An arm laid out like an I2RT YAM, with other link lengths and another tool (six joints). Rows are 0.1 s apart.
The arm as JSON. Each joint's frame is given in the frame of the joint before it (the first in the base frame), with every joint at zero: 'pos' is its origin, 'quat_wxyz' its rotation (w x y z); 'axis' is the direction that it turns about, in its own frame. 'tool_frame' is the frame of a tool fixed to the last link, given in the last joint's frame.
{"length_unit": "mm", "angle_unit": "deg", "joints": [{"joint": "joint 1", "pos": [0.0, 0.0, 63.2], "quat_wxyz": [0.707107, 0.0, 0.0, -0.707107], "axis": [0.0, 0.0, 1.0]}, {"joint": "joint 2", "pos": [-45.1, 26.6, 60.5], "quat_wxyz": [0.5, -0.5, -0.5, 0.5], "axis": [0.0, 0.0, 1.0]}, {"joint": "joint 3", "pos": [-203.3, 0.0, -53.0], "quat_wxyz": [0.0, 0.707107, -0.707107, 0.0], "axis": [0.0, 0.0, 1.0]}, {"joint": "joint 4", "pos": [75.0, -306.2, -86.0], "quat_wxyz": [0.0, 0.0, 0.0, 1.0], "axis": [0.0, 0.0, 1.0]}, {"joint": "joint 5", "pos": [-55.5, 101.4, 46.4], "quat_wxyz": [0.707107, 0.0, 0.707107, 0.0], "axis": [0.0, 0.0, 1.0]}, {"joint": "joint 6", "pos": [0.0, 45.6, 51.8], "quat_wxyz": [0.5, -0.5, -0.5, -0.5], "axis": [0.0, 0.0, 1.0]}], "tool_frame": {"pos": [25.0, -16.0, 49.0], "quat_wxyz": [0.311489, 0.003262, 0.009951, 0.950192]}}
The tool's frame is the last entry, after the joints.
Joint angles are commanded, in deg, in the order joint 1, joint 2, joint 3, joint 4, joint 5, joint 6. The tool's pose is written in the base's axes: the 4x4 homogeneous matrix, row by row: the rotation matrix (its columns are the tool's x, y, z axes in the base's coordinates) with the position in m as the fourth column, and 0 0 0 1 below. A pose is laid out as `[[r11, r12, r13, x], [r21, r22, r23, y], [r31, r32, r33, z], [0, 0, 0, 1]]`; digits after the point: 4 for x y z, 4 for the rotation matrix.
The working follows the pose.
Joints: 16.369 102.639 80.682 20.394 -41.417 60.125
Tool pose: [[0.3656, 0.7742, 0.5167, 0.4941], [-0.2083, -0.4730, 0.8561, 0.2541], [0.9072, -0.4206, -0.0116, 0.2501], [0, 0, 0, 1]]
Where each joint sits with the arm in this pose, in the base's axes (m; each line is computed from the numbers above, not from the rounded line before):
joint 1: 0.0000 0.0000 0.0632
joint 2: 0.0128 0.0508 0.1237
joint 3: 0.0704 0.0125 0.3221
joint 4: 0.3456 0.1829 0.2771
joint 5: 0.4574 0.1674 0.3299
joint 6: 0.4803 0.2056 0.2771
the tool: 0.4941 0.2541 0.2501

